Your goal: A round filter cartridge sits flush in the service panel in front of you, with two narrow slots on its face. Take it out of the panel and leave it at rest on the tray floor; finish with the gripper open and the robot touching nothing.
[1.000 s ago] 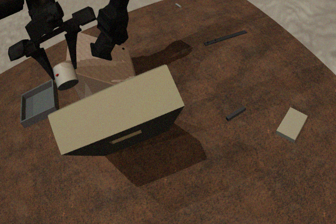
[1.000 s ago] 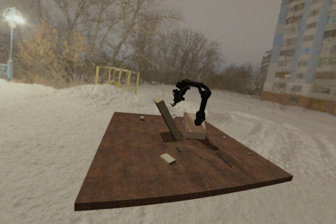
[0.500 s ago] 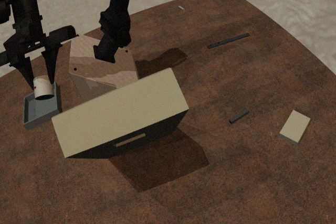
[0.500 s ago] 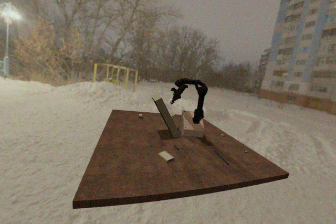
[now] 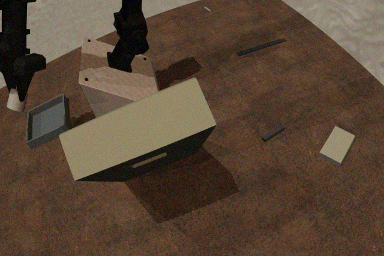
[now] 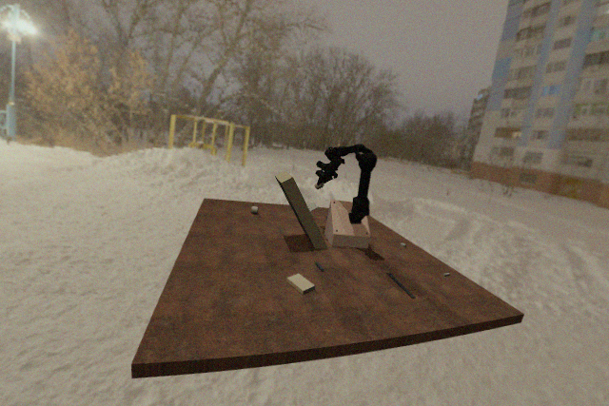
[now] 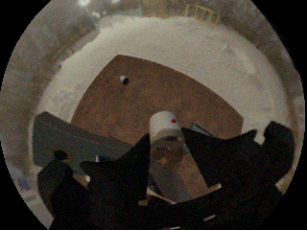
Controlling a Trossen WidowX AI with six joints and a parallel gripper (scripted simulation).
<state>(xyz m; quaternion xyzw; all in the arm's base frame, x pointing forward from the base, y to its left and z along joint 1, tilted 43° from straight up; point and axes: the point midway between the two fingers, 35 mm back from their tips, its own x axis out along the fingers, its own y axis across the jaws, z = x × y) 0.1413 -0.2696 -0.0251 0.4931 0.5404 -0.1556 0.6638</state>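
The tray is 26 cm below my gripper tip, 21 cm behind it and 6 cm to the right of it. The rest, counted from my gripper tip: round filter cartridge: right at my gripper tip; then short dark bar: 50 cm to the left, 26 cm below, 11 cm ahead; then service panel: 24 cm to the left, 16 cm ahead, 8 cm below.
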